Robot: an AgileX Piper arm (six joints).
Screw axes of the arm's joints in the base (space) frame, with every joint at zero. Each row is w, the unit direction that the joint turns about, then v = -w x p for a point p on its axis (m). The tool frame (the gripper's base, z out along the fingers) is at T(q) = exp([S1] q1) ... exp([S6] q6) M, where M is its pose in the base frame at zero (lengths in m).
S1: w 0 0 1 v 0.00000 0.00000 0.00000
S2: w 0 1 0 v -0.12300 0.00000 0.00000
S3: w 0 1 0 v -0.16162 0.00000 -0.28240
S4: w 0.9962 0 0.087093 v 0.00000 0.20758 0.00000
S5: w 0 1 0 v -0.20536 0.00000 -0.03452
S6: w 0.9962 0 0.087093 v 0.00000 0.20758 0.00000
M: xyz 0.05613 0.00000 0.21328 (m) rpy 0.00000 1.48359 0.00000 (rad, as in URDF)
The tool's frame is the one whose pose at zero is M.
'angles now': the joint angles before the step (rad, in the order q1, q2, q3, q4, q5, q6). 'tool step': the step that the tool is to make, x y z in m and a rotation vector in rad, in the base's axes. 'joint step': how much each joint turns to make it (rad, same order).
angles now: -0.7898 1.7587 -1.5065 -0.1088 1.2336 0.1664
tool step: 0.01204 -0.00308 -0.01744 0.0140 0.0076 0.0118
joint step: 0.0164 0.0494 -0.0001 0.0027 -0.0335 0.0078
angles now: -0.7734 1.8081 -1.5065 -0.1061 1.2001 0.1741
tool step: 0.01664 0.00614 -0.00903 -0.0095 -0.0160 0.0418
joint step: 0.0417 0.0260 -0.0001 0.0024 -0.0440 0.0039
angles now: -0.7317 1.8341 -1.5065 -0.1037 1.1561 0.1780
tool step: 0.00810 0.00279 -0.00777 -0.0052 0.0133 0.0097
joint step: 0.0233 0.0215 0.0000 -0.0169 -0.0130 0.0196
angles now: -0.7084 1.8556 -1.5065 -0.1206 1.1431 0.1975
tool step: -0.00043 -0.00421 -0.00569 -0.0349 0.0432 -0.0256
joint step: 0.0048 0.0170 0.0000 -0.0647 0.0000 0.0487
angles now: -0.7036 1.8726 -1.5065 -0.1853 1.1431 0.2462
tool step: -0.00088 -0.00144 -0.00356 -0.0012 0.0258 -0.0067
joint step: -0.0001 0.0098 -0.0001 -0.0192 0.0112 0.0102
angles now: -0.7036 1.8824 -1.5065 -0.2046 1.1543 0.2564
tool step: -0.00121 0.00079 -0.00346 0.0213 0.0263 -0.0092
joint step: 0.0000 0.0084 0.0000 0.0003 0.0267 0.0040
